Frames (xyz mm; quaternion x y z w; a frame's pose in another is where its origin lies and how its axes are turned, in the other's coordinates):
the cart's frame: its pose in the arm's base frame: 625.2 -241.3 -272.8 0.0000 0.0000 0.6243 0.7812
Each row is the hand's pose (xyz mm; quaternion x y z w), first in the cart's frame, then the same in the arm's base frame.
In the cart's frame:
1: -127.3 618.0 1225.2 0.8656 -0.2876 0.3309 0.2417
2: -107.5 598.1 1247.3 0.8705 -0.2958 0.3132 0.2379
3: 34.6 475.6 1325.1 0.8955 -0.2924 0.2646 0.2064
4: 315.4 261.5 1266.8 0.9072 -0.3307 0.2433 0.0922
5: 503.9 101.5 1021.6 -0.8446 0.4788 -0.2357 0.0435
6: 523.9 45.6 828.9 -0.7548 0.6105 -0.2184 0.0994
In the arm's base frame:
1: -5.7 -229.2 952.4 -0.8558 -0.3157 -0.4094 0.0178
2: 18.1 -214.3 974.5 -0.8647 -0.3124 -0.3932 0.0097
3: 168.9 -102.7 1052.3 -0.8821 -0.3306 -0.3356 0.0039
4: 439.7 124.0 994.0 -0.9151 -0.3080 -0.2476 0.0799
5: 637.3 272.6 748.8 -0.9587 -0.1532 -0.1570 0.1811
6: 696.3 279.8 556.1 -0.9708 0.0057 -0.1086 0.2140

